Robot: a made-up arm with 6 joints.
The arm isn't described. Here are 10 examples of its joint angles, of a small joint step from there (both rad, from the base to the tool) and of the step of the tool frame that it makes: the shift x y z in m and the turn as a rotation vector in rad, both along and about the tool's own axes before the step.
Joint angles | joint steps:
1: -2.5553 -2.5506 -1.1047 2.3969 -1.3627 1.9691 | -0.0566 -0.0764 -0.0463 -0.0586 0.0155 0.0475
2: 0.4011 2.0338 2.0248 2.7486 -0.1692 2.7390 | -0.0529 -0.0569 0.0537 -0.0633 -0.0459 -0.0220
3: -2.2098 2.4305 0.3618 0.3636 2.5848 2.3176 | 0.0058 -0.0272 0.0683 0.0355 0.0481 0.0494
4: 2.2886 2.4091 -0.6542 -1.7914 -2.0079 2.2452 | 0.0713 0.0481 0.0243 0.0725 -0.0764 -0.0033
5: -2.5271 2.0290 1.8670 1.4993 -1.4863 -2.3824 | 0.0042 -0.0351 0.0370 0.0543 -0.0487 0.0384
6: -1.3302 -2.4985 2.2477 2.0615 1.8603 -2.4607 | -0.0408 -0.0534 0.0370 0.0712 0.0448 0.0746
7: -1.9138 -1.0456 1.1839 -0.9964 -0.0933 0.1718 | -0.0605 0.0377 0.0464 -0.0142 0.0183 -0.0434
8: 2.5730 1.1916 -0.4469 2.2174 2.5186 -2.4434 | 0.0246 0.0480 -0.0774 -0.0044 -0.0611 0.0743
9: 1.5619 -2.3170 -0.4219 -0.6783 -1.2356 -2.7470 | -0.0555 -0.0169 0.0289 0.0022 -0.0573 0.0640
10: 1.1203 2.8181 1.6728 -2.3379 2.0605 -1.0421 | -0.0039 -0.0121 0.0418 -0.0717 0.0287 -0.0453
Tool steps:
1: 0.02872 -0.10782 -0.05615 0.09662 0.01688 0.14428
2: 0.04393 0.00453 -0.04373 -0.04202 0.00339 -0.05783
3: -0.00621 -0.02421 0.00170 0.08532 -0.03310 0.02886
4: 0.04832 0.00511 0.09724 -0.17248 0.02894 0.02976
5: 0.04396 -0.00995 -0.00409 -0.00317 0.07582 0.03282
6: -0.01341 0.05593 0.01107 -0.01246 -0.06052 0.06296
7: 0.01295 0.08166 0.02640 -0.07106 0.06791 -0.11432
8: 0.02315 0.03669 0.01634 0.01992 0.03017 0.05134
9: 0.01588 -0.02275 0.04473 -0.01306 0.08232 0.09727
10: 0.00541 0.01455 -0.00222 0.02418 0.06317 -0.03407
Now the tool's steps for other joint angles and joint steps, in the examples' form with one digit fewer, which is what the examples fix.
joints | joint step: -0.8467 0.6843 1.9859 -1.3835 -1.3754 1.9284 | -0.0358 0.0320 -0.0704 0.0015 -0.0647 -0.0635
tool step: -0.0493 -0.0109 -0.0108 -0.0689 -0.0326 -0.0921
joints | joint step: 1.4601 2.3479 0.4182 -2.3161 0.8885 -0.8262 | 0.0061 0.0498 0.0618 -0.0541 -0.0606 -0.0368
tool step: -0.0970 -0.0177 -0.0321 0.0993 -0.1029 -0.1322
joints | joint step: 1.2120 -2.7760 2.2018 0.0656 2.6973 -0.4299 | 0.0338 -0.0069 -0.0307 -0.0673 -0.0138 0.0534
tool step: 0.0146 -0.0131 0.0003 0.0301 -0.0368 0.0987
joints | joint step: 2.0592 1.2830 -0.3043 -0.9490 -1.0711 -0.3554 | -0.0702 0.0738 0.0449 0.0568 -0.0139 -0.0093
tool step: 0.0334 0.0530 -0.1415 -0.0492 0.0974 0.0456
